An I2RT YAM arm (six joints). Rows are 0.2 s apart.
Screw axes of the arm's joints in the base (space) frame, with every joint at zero. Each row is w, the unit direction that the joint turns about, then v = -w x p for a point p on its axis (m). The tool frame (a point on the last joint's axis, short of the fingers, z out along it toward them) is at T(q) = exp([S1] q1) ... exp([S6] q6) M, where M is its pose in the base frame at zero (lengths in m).
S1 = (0, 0, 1, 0, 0, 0)
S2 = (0, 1, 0, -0.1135, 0, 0.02)
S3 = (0, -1, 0, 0.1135, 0, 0.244)
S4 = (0, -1, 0, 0.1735, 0, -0.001)
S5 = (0, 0, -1, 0, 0.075, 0)
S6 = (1, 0, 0, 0, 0.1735, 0)
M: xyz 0.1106 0 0.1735 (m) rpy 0 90 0 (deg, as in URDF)
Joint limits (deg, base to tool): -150..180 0..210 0..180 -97..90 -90..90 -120..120
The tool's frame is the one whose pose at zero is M.
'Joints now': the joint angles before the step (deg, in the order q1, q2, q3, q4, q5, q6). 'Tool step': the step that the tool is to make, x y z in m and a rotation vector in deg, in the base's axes. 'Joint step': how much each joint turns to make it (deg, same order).
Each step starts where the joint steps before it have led.
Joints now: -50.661 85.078 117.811 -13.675 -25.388 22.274
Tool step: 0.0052 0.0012 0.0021 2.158 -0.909 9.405
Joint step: 0.089 1.141 0.954 1.991 -8.057 5.882
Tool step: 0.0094 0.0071 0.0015 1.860 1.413 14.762
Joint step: 1.207 1.470 1.399 2.027 -12.556 6.682
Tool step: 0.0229 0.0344 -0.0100 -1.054 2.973 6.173
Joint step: 8.642 -2.084 -2.627 -4.383 1.324 -5.019
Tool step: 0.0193 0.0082 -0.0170 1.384 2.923 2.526
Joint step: 3.939 -0.125 -3.302 -1.042 1.155 -1.540
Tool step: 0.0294 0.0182 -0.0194 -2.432 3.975 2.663
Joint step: 6.465 1.298 -1.447 -3.598 2.969 -6.525
